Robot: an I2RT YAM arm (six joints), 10 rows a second.
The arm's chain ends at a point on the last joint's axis. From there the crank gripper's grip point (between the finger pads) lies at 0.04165 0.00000 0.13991 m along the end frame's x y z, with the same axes.
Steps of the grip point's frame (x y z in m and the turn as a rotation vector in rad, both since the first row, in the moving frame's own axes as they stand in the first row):
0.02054, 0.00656, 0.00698, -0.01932, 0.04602, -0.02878
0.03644, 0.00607, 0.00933, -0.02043, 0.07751, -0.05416
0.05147, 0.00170, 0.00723, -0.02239, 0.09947, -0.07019
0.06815, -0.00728, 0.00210, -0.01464, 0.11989, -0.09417
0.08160, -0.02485, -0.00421, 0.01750, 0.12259, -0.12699
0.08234, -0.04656, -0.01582, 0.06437, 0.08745, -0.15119
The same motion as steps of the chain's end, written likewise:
0.01413, 0.00517, 0.00906, -0.01932, 0.04602, -0.02878
0.02572, 0.00579, 0.01298, -0.02043, 0.07751, -0.05416
0.03779, 0.00203, 0.01206, -0.02239, 0.09947, -0.07019
0.05183, -0.00459, 0.00806, -0.01464, 0.11989, -0.09417
0.06534, -0.01611, 0.00199, 0.01750, 0.12259, -0.12699
0.07149, -0.03054, -0.01117, 0.06437, 0.08745, -0.15119

